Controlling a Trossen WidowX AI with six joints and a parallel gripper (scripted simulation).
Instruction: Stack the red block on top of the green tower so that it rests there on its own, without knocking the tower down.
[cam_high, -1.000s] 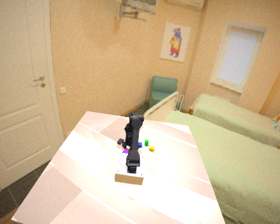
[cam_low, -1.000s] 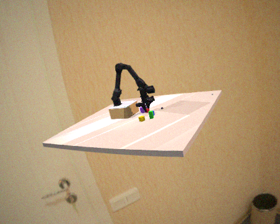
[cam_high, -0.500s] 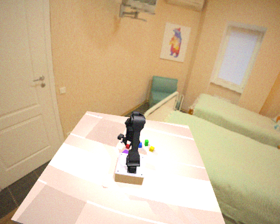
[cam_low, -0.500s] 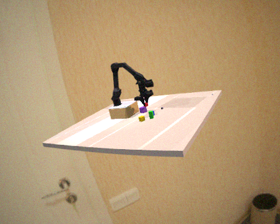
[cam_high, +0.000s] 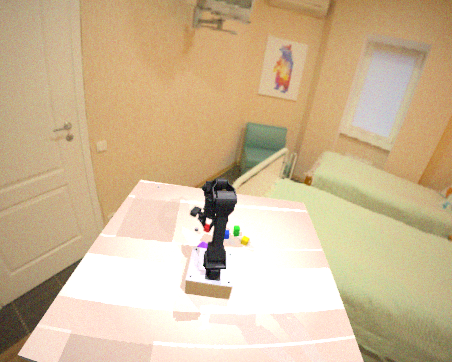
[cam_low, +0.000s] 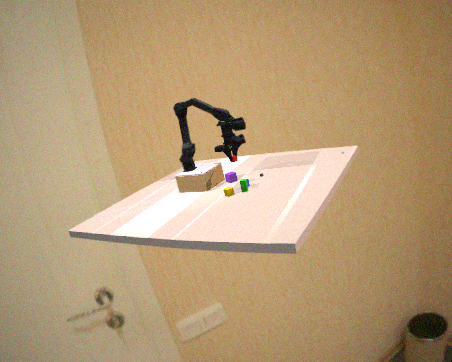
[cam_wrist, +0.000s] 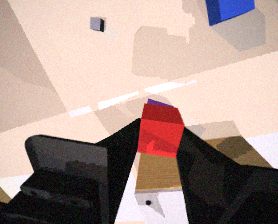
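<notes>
My gripper tip is now 110 mm to the left of the blue block, 100 mm above it and 90 mm short of it. The rest, counted from my gripper tip: dark block: 120 mm below, 120 mm ahead, 60 mm to the left; then red block: 10 mm above; then purple block: 100 mm below, 50 mm behind, 10 mm to the left.
</notes>
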